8 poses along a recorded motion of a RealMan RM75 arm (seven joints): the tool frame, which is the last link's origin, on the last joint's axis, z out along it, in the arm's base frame.
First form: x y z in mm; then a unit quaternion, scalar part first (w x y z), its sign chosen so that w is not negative.
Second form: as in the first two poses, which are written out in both.
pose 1, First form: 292.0 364.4 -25.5 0.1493 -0.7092 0.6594 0.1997
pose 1, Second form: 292.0 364.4 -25.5 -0.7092 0.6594 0.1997 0.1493
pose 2, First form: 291.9 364.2 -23.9 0.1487 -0.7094 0.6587 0.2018
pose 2, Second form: 291.9 364.2 -23.9 -0.7094 0.6587 0.2018 0.1487
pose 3, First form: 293.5 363.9 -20.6 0.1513 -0.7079 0.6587 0.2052
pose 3, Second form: 293.5 363.9 -20.6 -0.7079 0.6587 0.2052 0.1513
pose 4, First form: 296.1 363.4 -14.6 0.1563 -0.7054 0.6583 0.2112
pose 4, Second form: 296.1 363.4 -14.6 -0.7054 0.6583 0.2112 0.1563
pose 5, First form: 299.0 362.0 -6.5 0.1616 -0.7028 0.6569 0.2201
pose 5, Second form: 299.0 362.0 -6.5 -0.7028 0.6569 0.2201 0.1616
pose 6, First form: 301.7 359.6 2.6 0.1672 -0.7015 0.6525 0.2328
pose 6, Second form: 301.7 359.6 2.6 -0.7015 0.6525 0.2328 0.1672
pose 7, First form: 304.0 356.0 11.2 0.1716 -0.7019 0.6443 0.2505
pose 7, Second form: 304.0 356.0 11.2 -0.7019 0.6443 0.2505 0.1716
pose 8, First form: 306.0 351.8 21.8 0.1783 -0.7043 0.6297 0.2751
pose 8, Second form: 306.0 351.8 21.8 -0.7043 0.6297 0.2751 0.1783
